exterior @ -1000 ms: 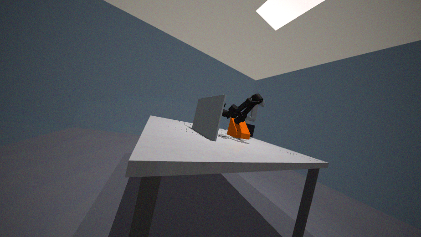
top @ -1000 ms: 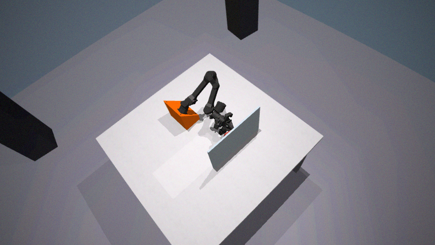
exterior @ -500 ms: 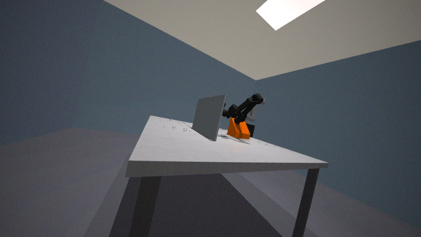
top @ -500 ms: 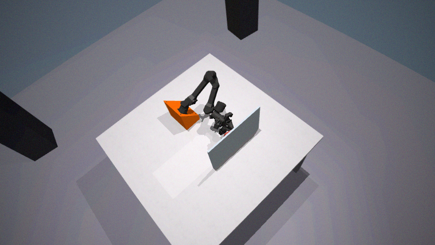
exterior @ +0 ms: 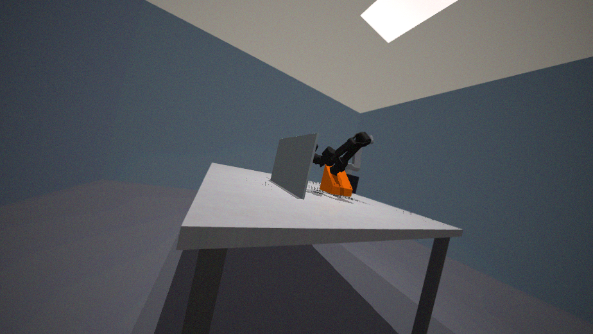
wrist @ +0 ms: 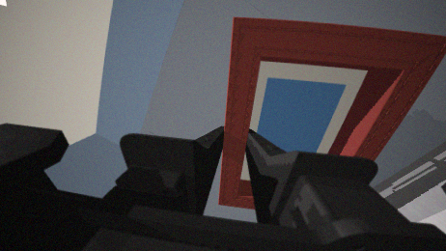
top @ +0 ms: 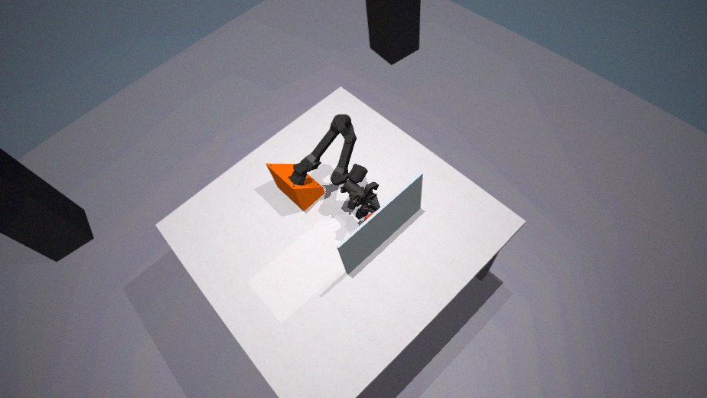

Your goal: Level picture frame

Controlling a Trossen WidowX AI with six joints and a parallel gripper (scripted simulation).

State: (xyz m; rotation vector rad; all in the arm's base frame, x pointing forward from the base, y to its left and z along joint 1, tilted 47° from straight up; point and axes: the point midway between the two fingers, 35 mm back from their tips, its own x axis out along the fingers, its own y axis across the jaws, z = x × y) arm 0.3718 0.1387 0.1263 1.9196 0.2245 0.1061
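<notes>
Now: gripper tip 5 cm above the picture frame, 2 cm to the left of it and 1 cm short of it. From my gripper tip the other things lie so: wall panel: 6 cm below, 2 cm ahead, 1 cm to the right.
</notes>
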